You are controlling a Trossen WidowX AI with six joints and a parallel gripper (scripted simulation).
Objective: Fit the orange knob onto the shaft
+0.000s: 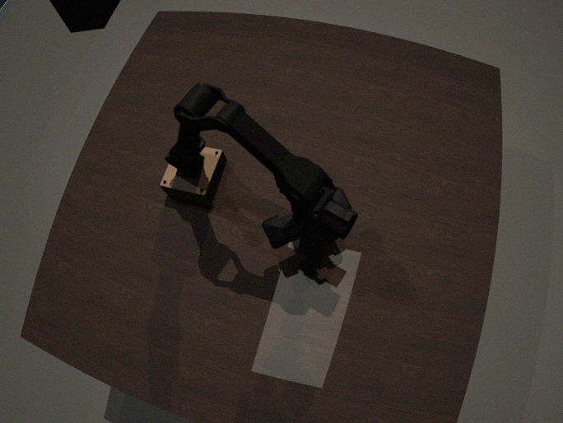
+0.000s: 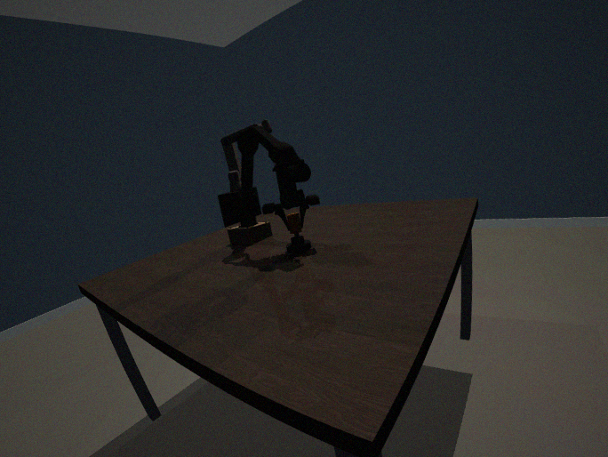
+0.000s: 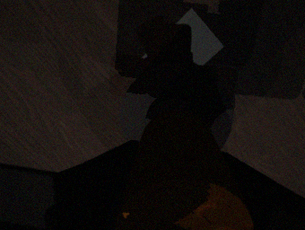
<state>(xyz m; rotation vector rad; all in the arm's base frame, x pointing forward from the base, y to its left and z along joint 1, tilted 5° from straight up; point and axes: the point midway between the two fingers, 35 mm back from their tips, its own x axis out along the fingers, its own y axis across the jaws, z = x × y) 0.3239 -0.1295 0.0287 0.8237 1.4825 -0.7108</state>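
Right now my gripper tip is 20 mm below the orange knob. The rest, counted from my gripper tip: round pedestal: 40 mm below.
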